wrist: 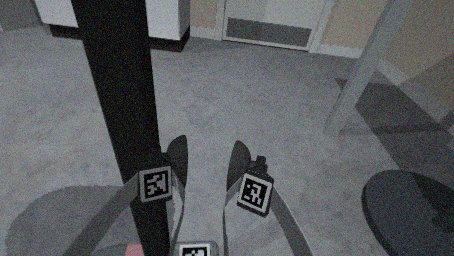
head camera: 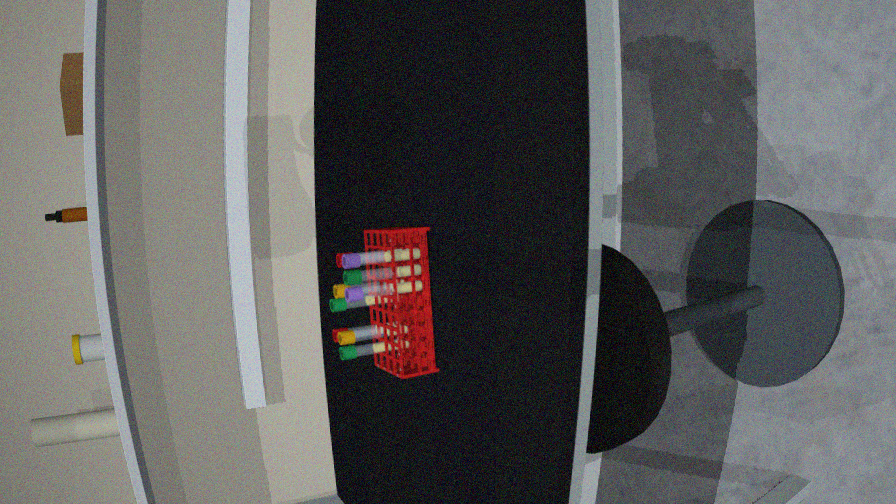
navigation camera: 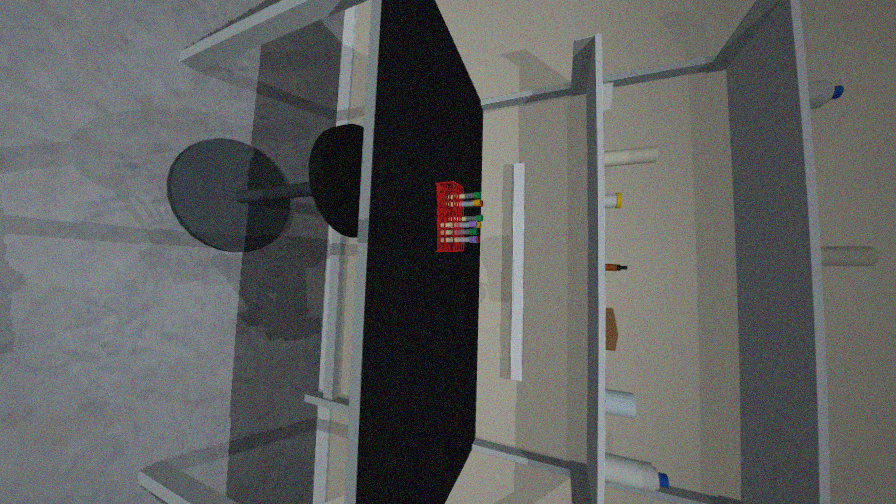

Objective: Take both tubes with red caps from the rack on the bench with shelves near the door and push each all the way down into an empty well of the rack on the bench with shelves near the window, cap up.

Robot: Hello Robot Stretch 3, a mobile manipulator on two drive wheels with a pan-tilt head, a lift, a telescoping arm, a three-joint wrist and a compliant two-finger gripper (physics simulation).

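Frame: origin at the robot's base, x ahead, y left, z up, level; millimetres.
Where they show: gripper, fingertip midpoint: (wrist: 209, 155).
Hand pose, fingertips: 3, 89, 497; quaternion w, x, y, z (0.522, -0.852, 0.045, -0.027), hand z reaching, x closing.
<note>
After its pixels a point has its place, as x, y, z.
A red rack (head camera: 404, 307) @[793, 121, 944] (navigation camera: 449, 219) @[805, 109, 942] stands on the black bench top (head camera: 488, 125) @[607, -98, 915] (navigation camera: 413, 344) @[619, -206, 915], holding several tubes with purple, green and yellow caps. In the head camera view, one red cap (head camera: 339, 259) @[792, 46, 1033] shows partly behind a purple cap, and another red cap (head camera: 336, 333) @[832, 150, 1033] shows partly behind a yellow cap. Both head and navigation pictures are turned sideways. My gripper (wrist: 209, 155) @[4, 89, 497] is open and empty, over the floor in the wrist view, away from the rack. A second rack does not show in these views.
A stool (head camera: 632, 351) @[637, 216, 660] (navigation camera: 338, 181) @[658, 220, 661] stands at the bench's front edge, its seat partly under the top. Shelves (head camera: 112, 250) (navigation camera: 595, 250) above the bench hold bottles and a brown box (head camera: 73, 94) @[972, -230, 1391] (navigation camera: 611, 329) @[973, -229, 1396]. The wrist view shows a grey post (wrist: 365, 70) @[623, 693, 334] and a door (wrist: 270, 22) @[577, 1866, 197].
</note>
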